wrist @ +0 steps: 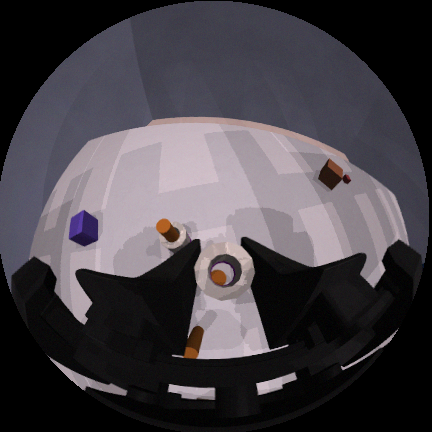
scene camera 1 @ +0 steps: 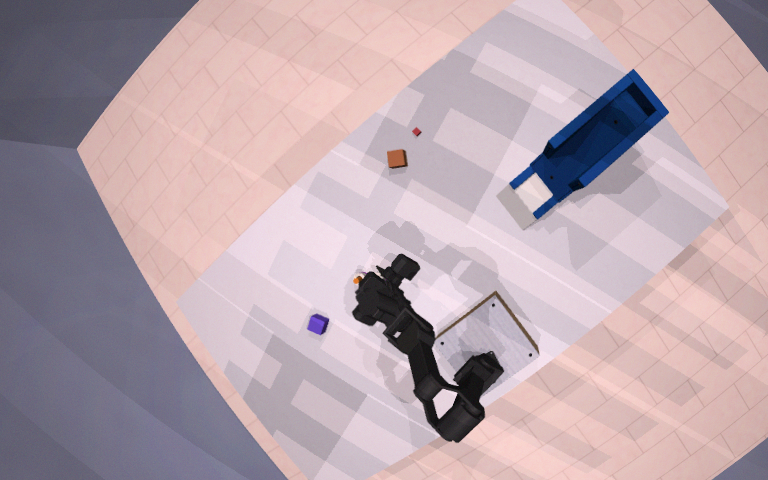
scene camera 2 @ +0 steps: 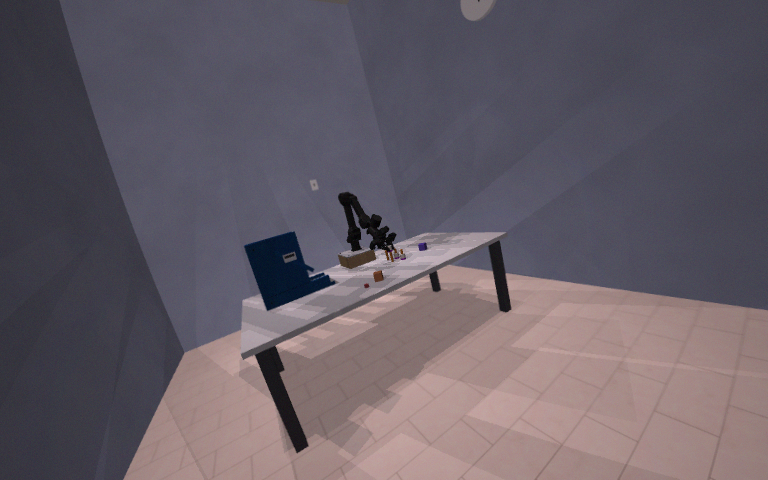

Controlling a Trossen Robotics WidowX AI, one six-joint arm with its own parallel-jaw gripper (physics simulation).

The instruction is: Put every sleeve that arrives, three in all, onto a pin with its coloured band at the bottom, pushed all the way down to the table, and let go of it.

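Observation:
My gripper (wrist: 220, 243) (scene camera 2: 389, 246) is shut on a white sleeve (wrist: 202, 280), held upright above the pins. Its purple band shows as a ring at the far, lower end of the bore. An orange pin top (wrist: 218, 277) shows through the bore, towards its lower left; how far apart they are in height is unclear. Another bare orange pin (wrist: 194, 342) stands nearer the arm. A white sleeve (wrist: 177, 241) sits around an orange pin (wrist: 163, 226) (scene camera 1: 357, 280) to the left. Scene camera 2 shows two sleeved pins, one sleeve (scene camera 2: 402, 256) with its purple band low. The arm hides most pins from above.
A purple cube (scene camera 1: 318, 324) (scene camera 2: 422, 246) (wrist: 83, 228) lies left of the pins. An orange-brown block (scene camera 1: 397, 158) (scene camera 2: 378, 276) (wrist: 330, 174) and small red cube (scene camera 1: 416, 131) (scene camera 2: 366, 285) lie on the other side. A blue chute (scene camera 1: 608, 175) (scene camera 2: 277, 271) stands further off.

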